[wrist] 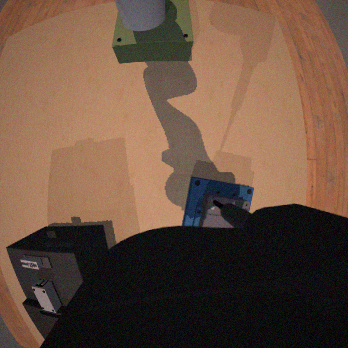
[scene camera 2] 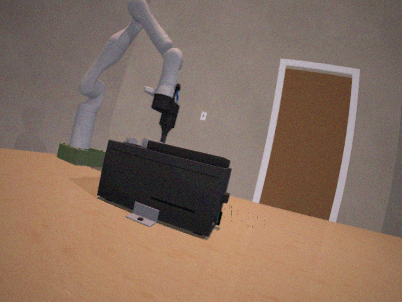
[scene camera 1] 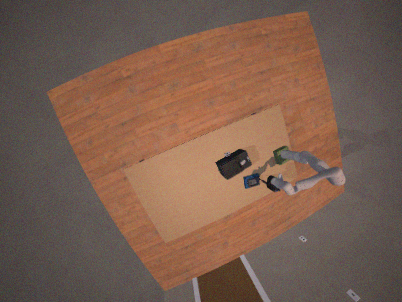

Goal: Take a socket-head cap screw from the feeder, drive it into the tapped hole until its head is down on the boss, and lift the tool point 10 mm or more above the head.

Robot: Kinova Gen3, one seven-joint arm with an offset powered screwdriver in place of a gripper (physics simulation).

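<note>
The black feeder box [scene camera 1: 231, 167] [scene camera 2: 160, 182] [wrist: 45, 267] stands on the tan board; a small light block [wrist: 46, 298] is on its side in the wrist view. A blue plate [scene camera 1: 246, 185] [wrist: 192, 202] beside it carries a grey block [scene camera 1: 252, 182] [wrist: 212, 220]. My screwdriver [scene camera 1: 262, 180] [scene camera 2: 163, 141] [wrist: 216, 202] points down, its tip over the upper left part of the grey block in the wrist view. Its height above the block is unclear. The tapped hole and any screw at the tip are too small or hidden to tell. The feeder hides the blue plate in scene view 2.
The arm's green base block [scene camera 1: 279, 156] [scene camera 2: 79, 154] [wrist: 152, 53] stands behind the blue plate in the wrist view. A small metal bracket [scene camera 2: 143, 215] sits at the foot of the feeder's long side. The tan board [scene camera 1: 180, 200] lies on the wooden surface [scene camera 1: 185, 85].
</note>
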